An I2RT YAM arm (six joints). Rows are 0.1 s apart.
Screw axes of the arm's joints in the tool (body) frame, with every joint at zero. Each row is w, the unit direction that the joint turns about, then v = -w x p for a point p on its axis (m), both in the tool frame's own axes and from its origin. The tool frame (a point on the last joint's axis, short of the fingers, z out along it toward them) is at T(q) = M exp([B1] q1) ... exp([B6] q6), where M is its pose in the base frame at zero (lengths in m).
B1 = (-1, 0, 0, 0, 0.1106, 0)
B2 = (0, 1, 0, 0.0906, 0, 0.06)
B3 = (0, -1, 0, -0.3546, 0, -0.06)
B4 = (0, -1, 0, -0.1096, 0, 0)
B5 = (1, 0, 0, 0, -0.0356, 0)
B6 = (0, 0, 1, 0, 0, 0)
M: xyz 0.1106 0 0.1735 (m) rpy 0 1.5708 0 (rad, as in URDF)
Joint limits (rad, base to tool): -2.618..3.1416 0..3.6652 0..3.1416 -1.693..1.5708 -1.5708..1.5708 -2.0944..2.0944
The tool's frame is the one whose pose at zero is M.
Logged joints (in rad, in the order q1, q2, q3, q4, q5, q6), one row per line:
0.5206, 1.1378, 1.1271, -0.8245, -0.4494, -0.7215
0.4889, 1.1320, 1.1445, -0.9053, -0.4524, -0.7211
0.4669, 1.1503, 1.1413, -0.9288, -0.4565, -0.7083
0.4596, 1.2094, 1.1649, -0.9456, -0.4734, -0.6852
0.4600, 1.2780, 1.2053, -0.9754, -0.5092, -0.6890
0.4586, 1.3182, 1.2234, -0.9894, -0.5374, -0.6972
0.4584, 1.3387, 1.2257, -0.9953, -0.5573, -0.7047
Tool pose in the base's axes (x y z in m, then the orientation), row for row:
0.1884, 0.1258, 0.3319, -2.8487, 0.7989, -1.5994
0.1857, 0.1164, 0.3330, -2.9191, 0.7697, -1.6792
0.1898, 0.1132, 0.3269, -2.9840, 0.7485, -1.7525
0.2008, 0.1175, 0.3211, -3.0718, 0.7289, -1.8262
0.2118, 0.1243, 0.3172, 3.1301, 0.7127, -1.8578
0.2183, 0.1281, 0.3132, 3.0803, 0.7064, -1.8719
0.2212, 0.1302, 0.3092, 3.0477, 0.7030, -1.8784
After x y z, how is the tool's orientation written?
As angles about the fixed x, y, z axes (roll, pitch, yaw), in radians.
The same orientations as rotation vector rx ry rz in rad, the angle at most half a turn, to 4 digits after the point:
-1.5255, 1.7788, 0.4407
-1.5155, 1.8513, 0.4477
-1.4977, 1.9158, 0.4635
-1.4877, 1.9800, 0.5091
-1.5116, 2.0133, 0.5727
-1.5286, 2.0270, 0.6177
-1.5419, 2.0332, 0.6492

